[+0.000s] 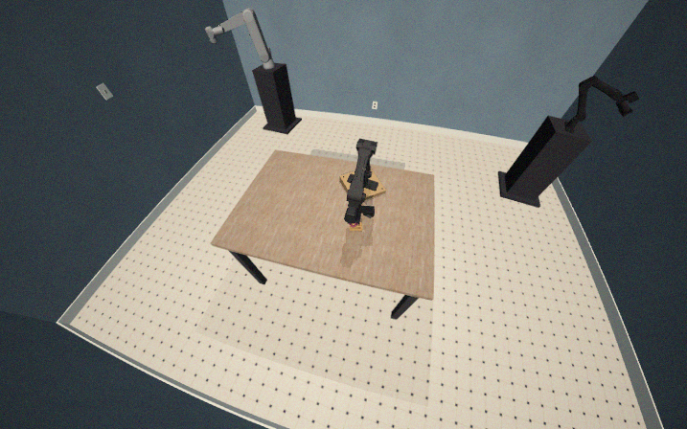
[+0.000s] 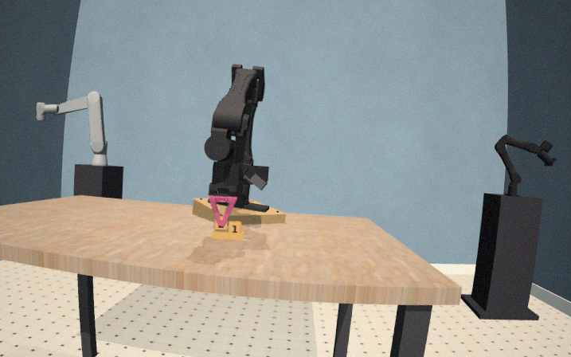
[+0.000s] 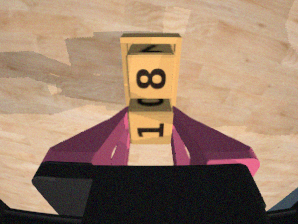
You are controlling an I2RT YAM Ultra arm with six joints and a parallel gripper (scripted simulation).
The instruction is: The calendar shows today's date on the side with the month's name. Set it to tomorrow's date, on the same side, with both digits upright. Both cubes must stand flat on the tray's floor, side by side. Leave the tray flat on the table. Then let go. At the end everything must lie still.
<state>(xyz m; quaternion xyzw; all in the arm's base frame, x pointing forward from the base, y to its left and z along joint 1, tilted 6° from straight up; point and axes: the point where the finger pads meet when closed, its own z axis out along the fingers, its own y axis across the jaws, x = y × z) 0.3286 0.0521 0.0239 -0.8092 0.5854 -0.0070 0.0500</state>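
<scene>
The digit cube lies right at my hand. From my hand the other things lie so: tan tray (30 mm below, 20 mm to the left, 10 mm behind).
</scene>
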